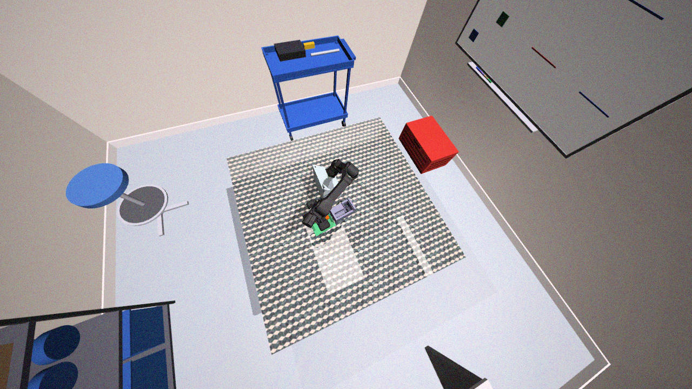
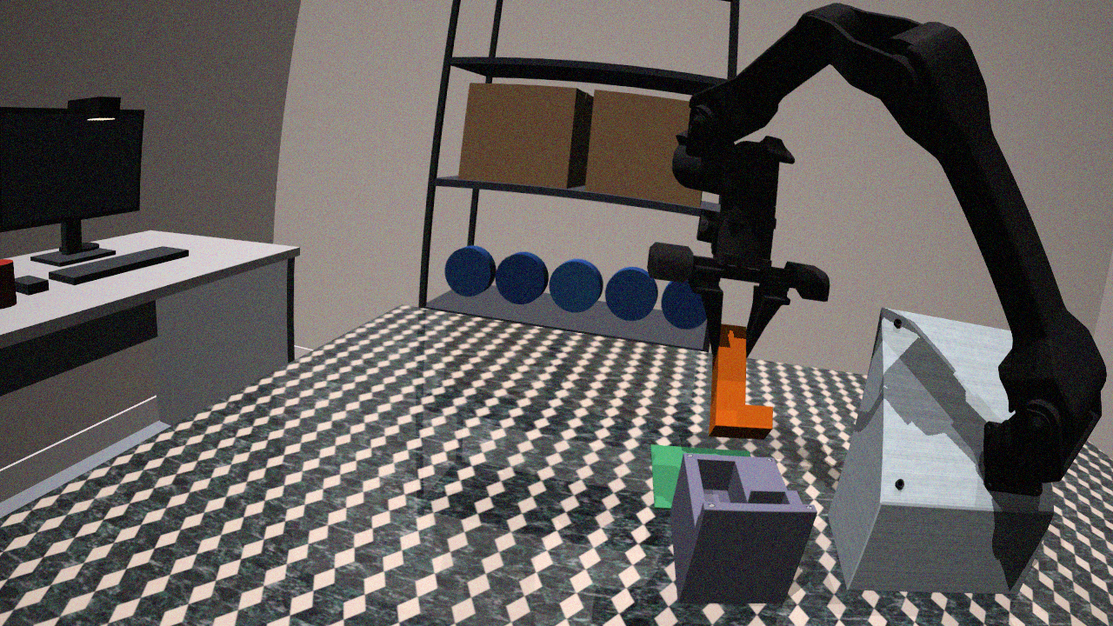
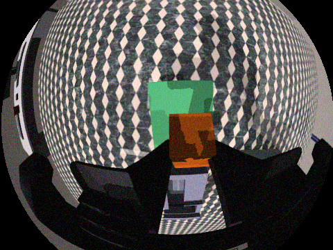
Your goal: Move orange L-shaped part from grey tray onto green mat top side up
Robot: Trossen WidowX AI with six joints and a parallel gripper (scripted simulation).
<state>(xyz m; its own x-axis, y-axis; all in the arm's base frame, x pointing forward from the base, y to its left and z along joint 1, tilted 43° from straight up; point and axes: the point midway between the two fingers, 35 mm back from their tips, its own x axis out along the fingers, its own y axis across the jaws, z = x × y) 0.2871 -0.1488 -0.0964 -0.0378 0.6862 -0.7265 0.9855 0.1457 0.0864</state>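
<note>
My gripper tip is now 2 cm to the right of the green mat and 14 cm above it. Also, from my gripper tip: orange L-shaped part: 2 cm behind, 3 cm to the left, 3 cm below.
</note>
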